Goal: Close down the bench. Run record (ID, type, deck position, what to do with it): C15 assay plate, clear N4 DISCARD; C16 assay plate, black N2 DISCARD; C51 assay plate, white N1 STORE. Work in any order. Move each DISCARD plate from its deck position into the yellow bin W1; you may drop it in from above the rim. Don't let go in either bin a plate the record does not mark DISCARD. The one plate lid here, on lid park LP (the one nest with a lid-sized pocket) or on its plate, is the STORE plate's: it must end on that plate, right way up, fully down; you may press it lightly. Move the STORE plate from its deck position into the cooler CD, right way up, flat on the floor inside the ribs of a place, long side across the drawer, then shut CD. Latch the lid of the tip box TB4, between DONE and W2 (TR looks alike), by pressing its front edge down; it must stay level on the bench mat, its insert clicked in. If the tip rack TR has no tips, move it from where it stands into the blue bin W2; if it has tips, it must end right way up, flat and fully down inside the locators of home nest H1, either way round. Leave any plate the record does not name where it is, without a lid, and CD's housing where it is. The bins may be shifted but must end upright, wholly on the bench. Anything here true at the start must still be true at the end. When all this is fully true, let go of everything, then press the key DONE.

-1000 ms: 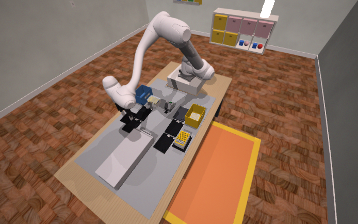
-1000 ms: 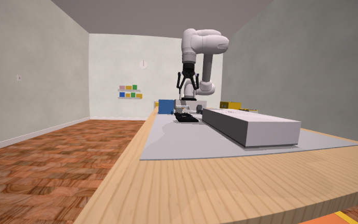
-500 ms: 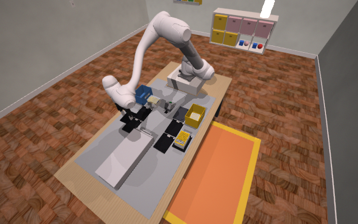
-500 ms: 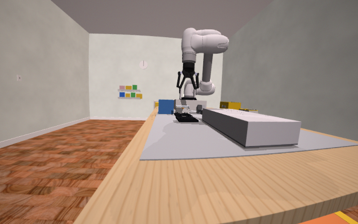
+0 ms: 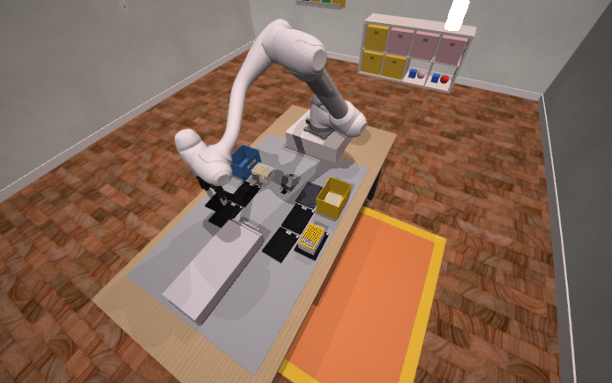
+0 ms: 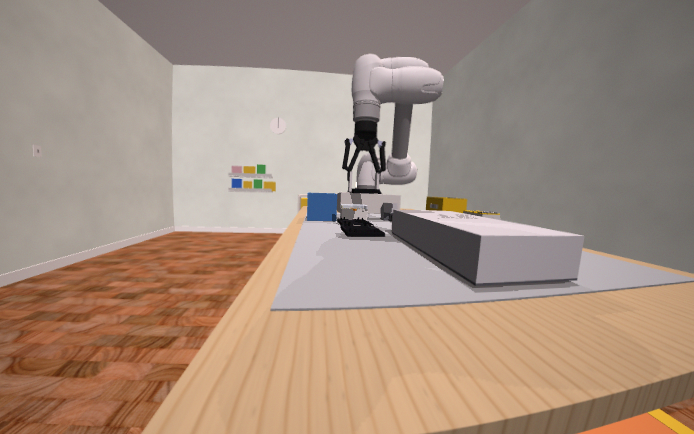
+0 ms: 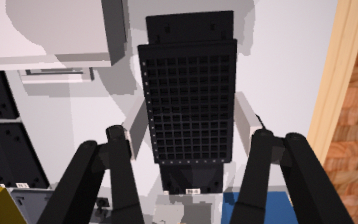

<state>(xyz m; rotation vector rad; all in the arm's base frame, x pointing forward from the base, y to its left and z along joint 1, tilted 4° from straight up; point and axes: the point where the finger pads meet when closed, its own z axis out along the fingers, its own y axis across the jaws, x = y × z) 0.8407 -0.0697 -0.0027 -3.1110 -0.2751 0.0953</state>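
Now: the black assay plate 2 cm below my hand. Round my hand: plate lid: 9 cm ahead, 21 cm to the left, 14 cm below; then black nest N4: 17 cm behind, 2 cm to the right, 16 cm below; then white plate: 9 cm ahead, 21 cm to the left, 14 cm below.
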